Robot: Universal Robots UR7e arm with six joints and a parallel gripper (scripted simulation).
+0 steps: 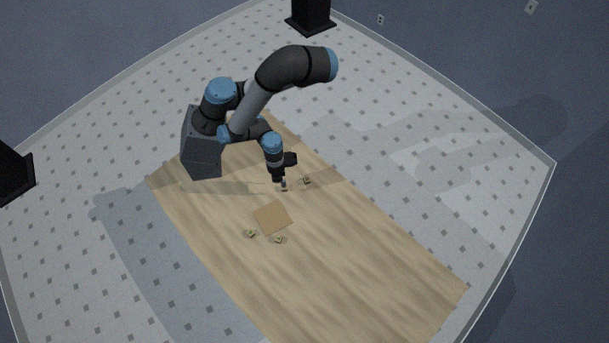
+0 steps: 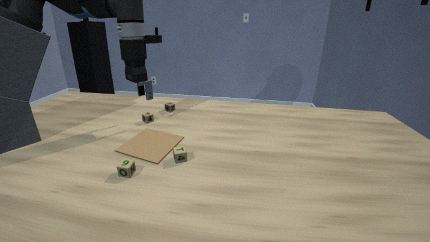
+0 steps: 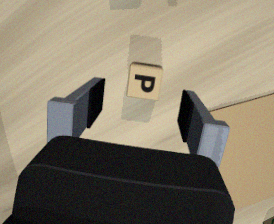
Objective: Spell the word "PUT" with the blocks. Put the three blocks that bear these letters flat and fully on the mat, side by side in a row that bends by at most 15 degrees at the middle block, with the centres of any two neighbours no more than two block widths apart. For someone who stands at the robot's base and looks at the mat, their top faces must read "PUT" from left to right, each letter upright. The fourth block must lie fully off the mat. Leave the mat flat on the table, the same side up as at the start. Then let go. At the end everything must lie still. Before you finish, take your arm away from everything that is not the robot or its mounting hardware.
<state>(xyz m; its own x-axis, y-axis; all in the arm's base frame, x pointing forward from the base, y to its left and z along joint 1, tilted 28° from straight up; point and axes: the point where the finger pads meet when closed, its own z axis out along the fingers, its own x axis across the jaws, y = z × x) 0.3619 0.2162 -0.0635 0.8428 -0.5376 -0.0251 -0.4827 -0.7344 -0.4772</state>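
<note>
Right now the P block is 9 cm below my hand. From my hand the other things lie so: tan mat: 9 cm ahead, 13 cm to the right, 11 cm below; U block: 3 cm ahead, 11 cm to the left, 9 cm below; T block: 19 cm ahead, 17 cm to the right, 9 cm below.
</note>
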